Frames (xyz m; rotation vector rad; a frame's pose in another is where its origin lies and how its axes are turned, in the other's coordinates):
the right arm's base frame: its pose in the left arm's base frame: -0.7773 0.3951 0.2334 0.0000 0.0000 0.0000
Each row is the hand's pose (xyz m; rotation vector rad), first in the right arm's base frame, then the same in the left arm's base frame.
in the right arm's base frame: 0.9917 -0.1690 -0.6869 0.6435 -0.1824 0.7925
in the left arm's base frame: 0.2144 0.2261 -0.4535 0.6435 -0.1824 0.7925
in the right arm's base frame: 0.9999 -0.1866 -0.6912 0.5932 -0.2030 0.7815
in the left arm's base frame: 0.2226 0.2085 -0.4578 0.5932 -0.2030 0.7815
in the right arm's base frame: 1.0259 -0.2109 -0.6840 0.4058 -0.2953 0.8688
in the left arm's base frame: 0.2486 0.1842 -0.4506 0.4058 -0.2953 0.8688
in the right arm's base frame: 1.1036 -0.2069 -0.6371 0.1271 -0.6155 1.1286
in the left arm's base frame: 0.3263 0.1882 -0.4037 0.1271 -0.6155 1.1286
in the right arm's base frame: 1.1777 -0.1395 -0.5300 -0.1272 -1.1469 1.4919
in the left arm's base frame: 0.4004 0.2556 -0.2966 -0.1272 -1.1469 1.4919
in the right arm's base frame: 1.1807 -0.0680 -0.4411 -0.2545 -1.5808 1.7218
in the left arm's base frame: 0.4034 0.3271 -0.2077 -0.2545 -1.5808 1.7218
